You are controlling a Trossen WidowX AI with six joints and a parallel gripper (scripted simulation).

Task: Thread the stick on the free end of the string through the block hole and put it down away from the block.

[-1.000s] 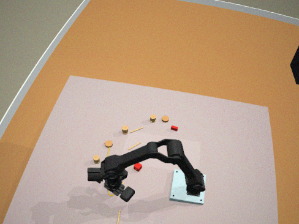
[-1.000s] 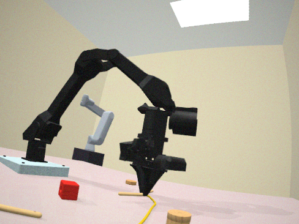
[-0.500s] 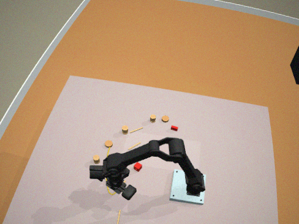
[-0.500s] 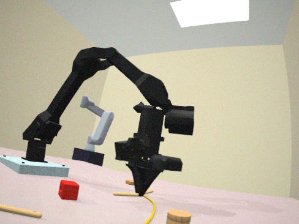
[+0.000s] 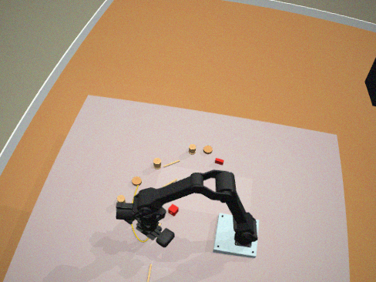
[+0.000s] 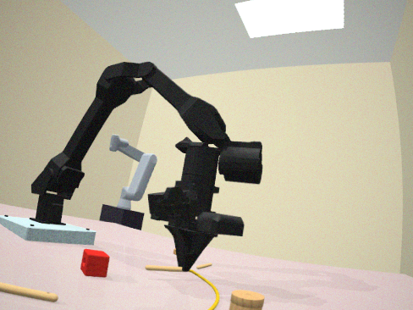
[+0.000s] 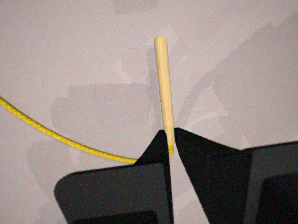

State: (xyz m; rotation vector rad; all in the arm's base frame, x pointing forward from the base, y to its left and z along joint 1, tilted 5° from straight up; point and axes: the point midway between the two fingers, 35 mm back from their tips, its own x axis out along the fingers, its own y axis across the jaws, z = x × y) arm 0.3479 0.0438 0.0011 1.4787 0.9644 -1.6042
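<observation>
The red block lies 7 cm behind my gripper tip and 13 cm to the right of it. From my gripper tip the other things lie so: round button (10 cm ahead, 24 cm to the right, 1 cm below).
</observation>
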